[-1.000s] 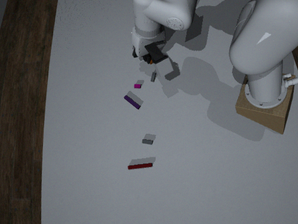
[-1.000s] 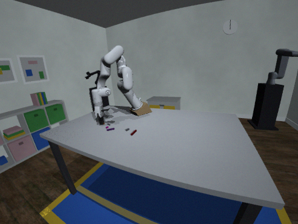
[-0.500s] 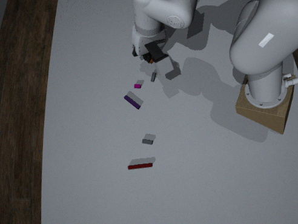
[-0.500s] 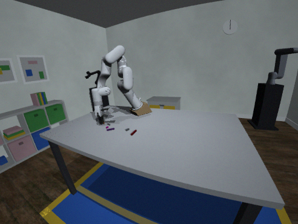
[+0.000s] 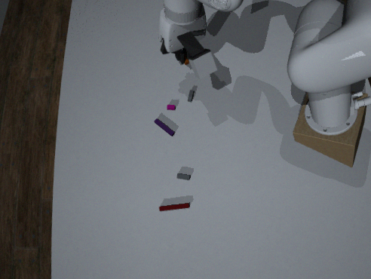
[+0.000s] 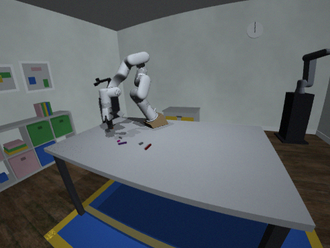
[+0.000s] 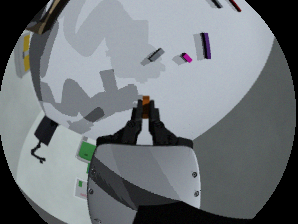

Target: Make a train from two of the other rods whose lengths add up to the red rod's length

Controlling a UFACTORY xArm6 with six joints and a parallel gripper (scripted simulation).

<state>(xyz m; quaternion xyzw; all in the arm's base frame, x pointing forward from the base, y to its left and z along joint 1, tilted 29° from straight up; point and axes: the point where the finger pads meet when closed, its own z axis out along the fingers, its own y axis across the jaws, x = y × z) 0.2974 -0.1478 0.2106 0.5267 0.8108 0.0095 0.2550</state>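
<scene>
My hand is 100 mm to the right of the magenta rod, 90 mm above it and 50 mm short of it. Also, from my hand: red rod: 360 mm to the left, 90 mm below, 80 mm ahead; purple rod: 150 mm to the left, 90 mm below, 70 mm ahead; orange rod: 20 mm below.
</scene>
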